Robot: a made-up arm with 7 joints.
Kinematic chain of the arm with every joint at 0, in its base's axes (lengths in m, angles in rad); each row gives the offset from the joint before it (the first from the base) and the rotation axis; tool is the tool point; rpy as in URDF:
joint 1: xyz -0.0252 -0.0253 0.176 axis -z
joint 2: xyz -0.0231 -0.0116 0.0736 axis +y
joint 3: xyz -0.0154 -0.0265 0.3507 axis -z
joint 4: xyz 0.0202 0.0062 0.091 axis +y
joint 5: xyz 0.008 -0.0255 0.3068 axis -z
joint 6: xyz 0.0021 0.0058 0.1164 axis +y
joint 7: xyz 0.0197 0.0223 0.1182 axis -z
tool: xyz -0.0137 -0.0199 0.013 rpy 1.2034 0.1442 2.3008
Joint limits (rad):
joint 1: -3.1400..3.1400
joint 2: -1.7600..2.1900
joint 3: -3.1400..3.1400
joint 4: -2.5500..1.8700
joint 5: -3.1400..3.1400
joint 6: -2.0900..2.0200
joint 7: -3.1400..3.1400
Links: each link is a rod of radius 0.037 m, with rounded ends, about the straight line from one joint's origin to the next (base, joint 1, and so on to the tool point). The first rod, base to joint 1, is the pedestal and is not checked.
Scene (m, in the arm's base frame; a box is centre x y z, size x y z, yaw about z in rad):
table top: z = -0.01
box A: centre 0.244 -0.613 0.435 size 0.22 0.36 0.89 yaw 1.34
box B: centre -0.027 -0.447 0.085 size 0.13 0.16 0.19 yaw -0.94
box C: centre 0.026 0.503 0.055 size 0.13 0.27 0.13 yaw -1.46
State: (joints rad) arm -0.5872 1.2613 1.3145 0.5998 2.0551 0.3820 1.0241
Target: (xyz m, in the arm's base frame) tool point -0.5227 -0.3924 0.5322
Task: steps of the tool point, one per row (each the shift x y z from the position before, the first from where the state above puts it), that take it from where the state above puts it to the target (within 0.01 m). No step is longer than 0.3 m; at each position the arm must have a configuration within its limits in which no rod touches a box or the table.
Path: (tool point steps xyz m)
1: -0.0887 -0.1216 0.2309
2: -0.1591 -0.1301 0.1896
3: -0.2186 -0.1200 0.1316
4: -0.2590 -0.0935 0.0619
5: -0.2022 -0.1354 -0.0939
6: -0.2050 -0.0453 -0.1455
7: -0.1657 0.0404 -0.1776
8: -0.0953 0.1042 -0.1858

